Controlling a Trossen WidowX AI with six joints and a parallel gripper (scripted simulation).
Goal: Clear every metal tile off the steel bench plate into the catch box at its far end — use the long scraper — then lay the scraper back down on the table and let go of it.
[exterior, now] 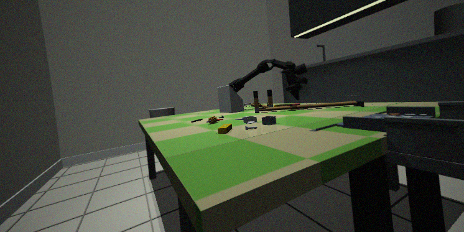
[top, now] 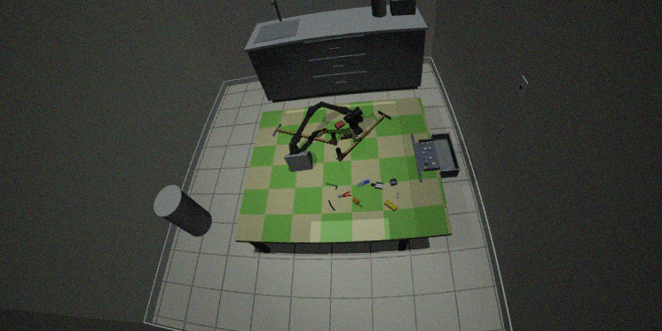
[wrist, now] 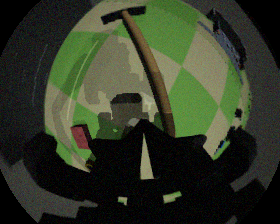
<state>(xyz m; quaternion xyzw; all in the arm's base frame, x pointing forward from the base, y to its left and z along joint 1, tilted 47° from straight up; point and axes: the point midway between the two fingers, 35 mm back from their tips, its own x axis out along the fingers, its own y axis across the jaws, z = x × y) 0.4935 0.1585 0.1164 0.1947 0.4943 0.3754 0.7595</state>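
My gripper tip is 5 cm short of the long scraper and 3 cm to the left of it. From my gripper tip the other things lie so: yellow ring 27 cm behind, 10 cm to the left, 5 cm below; blue piece 1 cm behind, 46 cm to the right, 5 cm below; red block 13 cm behind, 14 cm to the left, 5 cm below.
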